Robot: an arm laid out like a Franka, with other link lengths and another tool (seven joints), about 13 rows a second.
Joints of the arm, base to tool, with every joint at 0 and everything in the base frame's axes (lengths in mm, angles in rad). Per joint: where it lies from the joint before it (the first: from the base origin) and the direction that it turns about. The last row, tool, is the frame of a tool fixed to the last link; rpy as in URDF.
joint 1: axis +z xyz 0 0 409.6
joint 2: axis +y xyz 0 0 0
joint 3: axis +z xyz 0 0 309.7
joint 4: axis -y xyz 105.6 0 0
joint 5: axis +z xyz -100.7 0 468.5
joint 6: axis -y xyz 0 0 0
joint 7: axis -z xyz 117 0 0
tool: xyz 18 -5 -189.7 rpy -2.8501 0 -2.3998
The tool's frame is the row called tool.
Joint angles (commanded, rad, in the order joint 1, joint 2, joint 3, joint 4, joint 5, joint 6, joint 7), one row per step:
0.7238, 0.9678, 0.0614, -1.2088, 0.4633, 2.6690, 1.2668
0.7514, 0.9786, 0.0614, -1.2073, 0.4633, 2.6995, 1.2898
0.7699, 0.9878, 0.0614, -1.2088, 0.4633, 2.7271, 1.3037
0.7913, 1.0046, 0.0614, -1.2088, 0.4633, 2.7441, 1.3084
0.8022, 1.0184, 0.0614, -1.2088, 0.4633, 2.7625, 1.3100
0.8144, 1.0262, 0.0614, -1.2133, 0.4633, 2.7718, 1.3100
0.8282, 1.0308, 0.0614, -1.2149, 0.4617, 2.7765, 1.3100
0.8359, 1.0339, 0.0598, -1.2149, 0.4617, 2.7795, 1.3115
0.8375, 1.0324, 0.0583, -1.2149, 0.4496, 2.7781, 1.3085
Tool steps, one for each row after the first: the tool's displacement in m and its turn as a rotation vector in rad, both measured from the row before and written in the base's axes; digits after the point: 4 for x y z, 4 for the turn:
-0.0153, 0.0173, -0.0043, 0.0114, -0.0055, -0.0040
-0.0104, 0.0104, -0.0050, 0.0077, -0.0069, -0.0041
-0.0149, 0.0113, -0.0130, -0.0031, 0.0010, 0.0107
-0.0072, 0.0046, -0.0098, -0.0010, -0.0040, 0.0022
-0.0095, 0.0054, -0.0085, -0.0046, 0.0011, 0.0087
-0.0101, 0.0076, -0.0044, -0.0031, -0.0005, 0.0130
-0.0047, 0.0035, -0.0024, -0.0015, -0.0005, 0.0045
-0.0003, 0.0010, 0.0015, -0.0068, -0.0099, 0.0114

